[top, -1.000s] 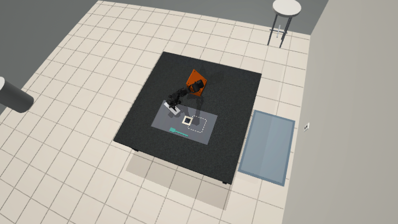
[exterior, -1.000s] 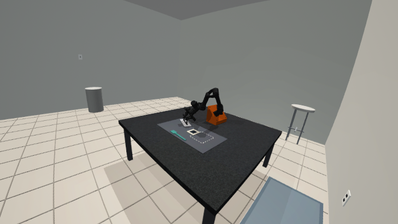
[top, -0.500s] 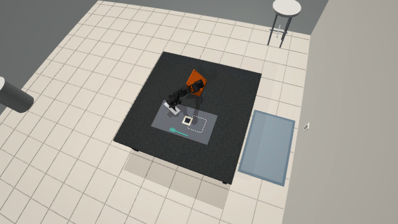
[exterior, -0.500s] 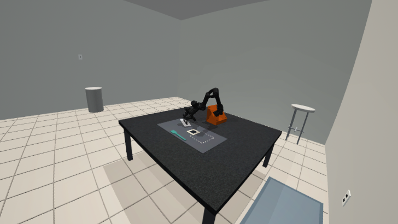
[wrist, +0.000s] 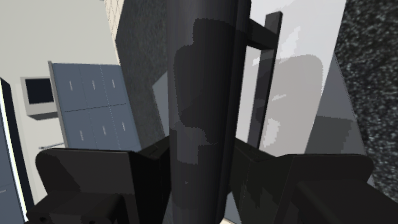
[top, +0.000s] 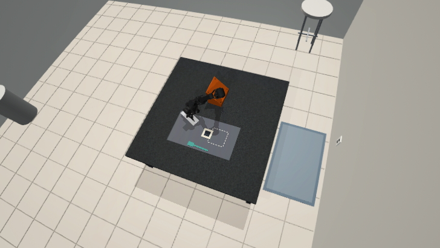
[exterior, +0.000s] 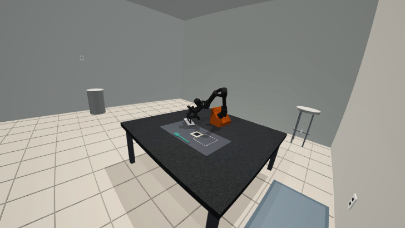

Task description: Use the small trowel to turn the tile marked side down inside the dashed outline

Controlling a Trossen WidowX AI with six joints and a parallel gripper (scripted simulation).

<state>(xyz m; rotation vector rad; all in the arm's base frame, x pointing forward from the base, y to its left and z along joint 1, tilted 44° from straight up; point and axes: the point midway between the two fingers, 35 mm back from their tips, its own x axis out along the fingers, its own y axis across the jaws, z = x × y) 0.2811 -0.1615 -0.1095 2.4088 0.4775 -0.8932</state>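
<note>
Right now the grey mat is 18 cm to the left of my gripper tip, 10 cm below it and 9 cm ahead of it. Also, from my gripper tip: square tile (21 cm to the left, 8 cm below, 8 cm ahead); teal flat tool (23 cm ahead, 15 cm to the left, 8 cm below).
</note>
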